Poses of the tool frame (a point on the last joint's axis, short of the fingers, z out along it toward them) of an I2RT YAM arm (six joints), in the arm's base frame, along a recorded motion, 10 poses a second.
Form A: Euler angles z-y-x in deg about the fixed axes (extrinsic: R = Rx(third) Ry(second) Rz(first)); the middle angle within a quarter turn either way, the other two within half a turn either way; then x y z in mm.
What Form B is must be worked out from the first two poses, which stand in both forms.
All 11 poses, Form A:
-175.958, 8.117, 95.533, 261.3, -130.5, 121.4
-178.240, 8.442, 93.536, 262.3, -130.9, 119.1
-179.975, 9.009, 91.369, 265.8, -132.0, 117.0
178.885, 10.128, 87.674, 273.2, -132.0, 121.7
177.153, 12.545, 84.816, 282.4, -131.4, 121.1
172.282, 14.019, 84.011, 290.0, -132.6, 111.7
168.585, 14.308, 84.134, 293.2, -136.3, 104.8
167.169, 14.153, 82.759, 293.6, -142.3, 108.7
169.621, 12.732, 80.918, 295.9, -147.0, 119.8
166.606, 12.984, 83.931, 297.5, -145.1, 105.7
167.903, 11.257, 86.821, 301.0, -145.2, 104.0
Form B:
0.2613, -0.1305, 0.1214, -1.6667, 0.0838, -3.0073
0.2623, -0.1309, 0.1191, -1.6319, 0.0397, -2.9964
0.2658, -0.1320, 0.1170, -1.5944, 0.0042, -2.9844
0.2732, -0.1320, 0.1217, -1.5308, -0.0266, -2.9657
0.2824, -0.1314, 0.1211, -1.4823, -0.0691, -2.9279
0.2900, -0.1326, 0.1117, -1.4681, -0.1593, -2.9120
0.2932, -0.1363, 0.1048, -1.4691, -0.2235, -2.9132
0.2936, -0.1423, 0.1087, -1.4442, -0.2530, -2.9245
0.2959, -0.1470, 0.1198, -1.4126, -0.2137, -2.9505
0.2975, -0.1451, 0.1057, -1.4641, -0.2563, -2.9409
0.3010, -0.1452, 0.1040, -1.5150, -0.2216, -2.9571

